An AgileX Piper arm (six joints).
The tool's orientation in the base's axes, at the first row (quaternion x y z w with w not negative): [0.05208 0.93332 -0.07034 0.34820]
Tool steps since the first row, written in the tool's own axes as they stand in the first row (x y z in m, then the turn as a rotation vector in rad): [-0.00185 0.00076 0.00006 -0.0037 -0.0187 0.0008]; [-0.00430 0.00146 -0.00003 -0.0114 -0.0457 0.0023]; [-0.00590 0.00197 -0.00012 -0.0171 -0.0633 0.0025]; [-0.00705 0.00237 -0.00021 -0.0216 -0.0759 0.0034]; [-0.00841 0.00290 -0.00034 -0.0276 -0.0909 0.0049]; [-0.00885 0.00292 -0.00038 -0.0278 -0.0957 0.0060]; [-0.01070 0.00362 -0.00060 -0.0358 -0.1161 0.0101]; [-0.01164 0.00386 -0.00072 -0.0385 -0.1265 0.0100]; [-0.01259 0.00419 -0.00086 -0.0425 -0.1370 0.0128]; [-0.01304 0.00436 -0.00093 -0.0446 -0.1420 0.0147]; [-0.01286 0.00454 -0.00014 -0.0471 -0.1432 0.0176]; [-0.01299 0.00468 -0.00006 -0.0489 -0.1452 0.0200]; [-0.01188 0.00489 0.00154 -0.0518 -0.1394 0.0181]
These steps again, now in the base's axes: [0.00154 0.00065 0.00110 0.0006 -0.0187 0.0036]; [0.00343 0.00124 0.00271 0.0034 -0.0459 0.0101]; [0.00465 0.00168 0.00378 0.0052 -0.0636 0.0154]; [0.00551 0.00203 0.00457 0.0073 -0.0763 0.0189]; [0.00653 0.00251 0.00551 0.0106 -0.0917 0.0231]; [0.00684 0.00251 0.00582 0.0108 -0.0966 0.0229]; [0.00819 0.00315 0.00714 0.0164 -0.1177 0.0270]; [0.00886 0.00336 0.00782 0.0169 -0.1281 0.0299]; [0.00953 0.00366 0.00852 0.0202 -0.1391 0.0314]; [0.00985 0.00382 0.00885 0.0222 -0.1444 0.0318]; [0.01025 0.00387 0.00813 0.0258 -0.1462 0.0314]; [0.01042 0.00399 0.00814 0.0284 -0.1487 0.0310]; [0.01064 0.00398 0.00619 0.0302 -0.1428 0.0338]
